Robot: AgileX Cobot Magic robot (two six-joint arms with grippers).
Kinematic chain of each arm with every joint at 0, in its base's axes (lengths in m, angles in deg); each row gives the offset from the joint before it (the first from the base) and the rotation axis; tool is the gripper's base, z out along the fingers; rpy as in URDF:
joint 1: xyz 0 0 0.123 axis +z
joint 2: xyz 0 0 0 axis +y
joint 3: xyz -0.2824 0 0.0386 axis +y
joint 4: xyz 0.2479 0 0.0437 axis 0.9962 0 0.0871
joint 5: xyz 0 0 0 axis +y
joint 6: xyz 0.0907 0 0.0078 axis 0.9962 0 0.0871
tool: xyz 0 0 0 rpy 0 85 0
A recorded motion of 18 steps. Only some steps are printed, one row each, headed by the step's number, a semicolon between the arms.
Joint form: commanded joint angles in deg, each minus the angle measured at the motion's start. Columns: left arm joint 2, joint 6, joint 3, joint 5, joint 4, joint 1; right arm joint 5, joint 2, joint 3, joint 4, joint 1, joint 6.
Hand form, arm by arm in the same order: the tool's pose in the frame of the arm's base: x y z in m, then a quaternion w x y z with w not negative. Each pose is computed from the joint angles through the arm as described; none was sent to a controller.
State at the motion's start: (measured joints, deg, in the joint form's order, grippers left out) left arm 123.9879 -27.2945 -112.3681 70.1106 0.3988 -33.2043; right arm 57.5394 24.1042 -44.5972 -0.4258 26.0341 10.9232
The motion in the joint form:
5: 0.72 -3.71 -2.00 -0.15 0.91 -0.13; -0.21 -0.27 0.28 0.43 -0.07 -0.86
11: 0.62 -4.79 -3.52 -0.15 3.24 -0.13; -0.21 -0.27 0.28 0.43 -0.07 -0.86
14: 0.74 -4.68 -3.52 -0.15 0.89 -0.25; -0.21 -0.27 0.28 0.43 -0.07 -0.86
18: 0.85 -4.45 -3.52 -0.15 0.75 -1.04; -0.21 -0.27 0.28 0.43 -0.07 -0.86
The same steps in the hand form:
5: 0.3914 -0.2551 0.2436 0.11422 0.02267 0.99146 -0.05866; 0.0463 0.0225 0.3520 0.46215 -0.12088 0.86557 0.15032
11: 0.3951 -0.2533 0.2519 0.13616 0.01733 0.98925 -0.05050; 0.0463 0.0225 0.3520 0.46215 -0.12088 0.86557 0.15032
14: 0.3928 -0.2572 0.2508 0.12449 0.01511 0.98985 -0.06687; 0.0463 0.0225 0.3520 0.46215 -0.12088 0.86557 0.15032
18: 0.3893 -0.2629 0.2498 0.12272 0.02368 0.98983 -0.06797; 0.0463 0.0225 0.3520 0.46215 -0.12088 0.86557 0.15032

